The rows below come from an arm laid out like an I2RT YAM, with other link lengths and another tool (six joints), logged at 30 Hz.
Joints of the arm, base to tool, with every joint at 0 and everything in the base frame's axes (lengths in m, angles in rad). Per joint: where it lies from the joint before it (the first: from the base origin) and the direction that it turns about. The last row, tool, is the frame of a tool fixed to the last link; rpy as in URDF.
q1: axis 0 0 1 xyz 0 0 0.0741
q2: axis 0 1 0 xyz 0.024 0.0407 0.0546
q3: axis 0 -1 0 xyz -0.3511 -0.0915 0
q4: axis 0 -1 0 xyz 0.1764 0.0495 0.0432
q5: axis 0 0 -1 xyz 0.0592 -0.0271 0.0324
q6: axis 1 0 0 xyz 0.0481 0 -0.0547
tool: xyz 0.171 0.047 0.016 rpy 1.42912 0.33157 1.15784
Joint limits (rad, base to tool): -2.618..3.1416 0..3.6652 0..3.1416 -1.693..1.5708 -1.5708..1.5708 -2.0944..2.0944
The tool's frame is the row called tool.
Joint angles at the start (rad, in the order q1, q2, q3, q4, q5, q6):
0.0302 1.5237 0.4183 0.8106 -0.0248 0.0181
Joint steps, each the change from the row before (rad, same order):
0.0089 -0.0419 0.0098 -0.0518 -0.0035 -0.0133
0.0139 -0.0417 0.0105 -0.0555 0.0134 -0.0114
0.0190 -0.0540 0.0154 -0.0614 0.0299 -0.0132
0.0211 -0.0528 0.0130 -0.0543 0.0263 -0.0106
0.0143 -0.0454 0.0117 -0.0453 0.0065 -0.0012
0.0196 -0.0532 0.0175 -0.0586 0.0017 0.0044
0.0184 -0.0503 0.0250 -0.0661 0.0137 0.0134
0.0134 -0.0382 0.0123 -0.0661 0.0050 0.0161
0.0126 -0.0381 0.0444 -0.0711 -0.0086 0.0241
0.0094 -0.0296 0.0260 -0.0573 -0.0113 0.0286
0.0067 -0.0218 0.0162 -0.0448 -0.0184 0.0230
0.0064 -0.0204 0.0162 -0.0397 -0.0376 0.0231
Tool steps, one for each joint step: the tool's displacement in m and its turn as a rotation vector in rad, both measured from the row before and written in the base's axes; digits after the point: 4 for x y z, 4 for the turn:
-0.0084 0.0041 0.0047 -0.0117 -0.0007 0.0161
-0.0081 0.0021 0.0035 -0.0149 0.0024 0.0044
-0.0089 0.0001 0.0076 -0.0208 -0.0093 -0.0058
-0.0093 0.0012 0.0078 -0.0166 -0.0126 -0.0012
-0.0088 0.0027 0.0075 -0.0017 -0.0120 0.0084
-0.0110 0.0050 0.0088 0.0052 -0.0118 0.0168
-0.0096 0.0016 0.0090 0.0108 -0.0086 0.0018
-0.0100 0.0015 -0.0004 0.0119 0.0165 0.0045
-0.0072 0.0043 0.0127 0.0272 -0.0086 0.0148
-0.0076 0.0036 0.0059 0.0300 0.0055 0.0133
-0.0071 0.0044 0.0024 0.0253 0.0107 0.0187
-0.0084 0.0082 0.0036 0.0309 0.0089 0.0368

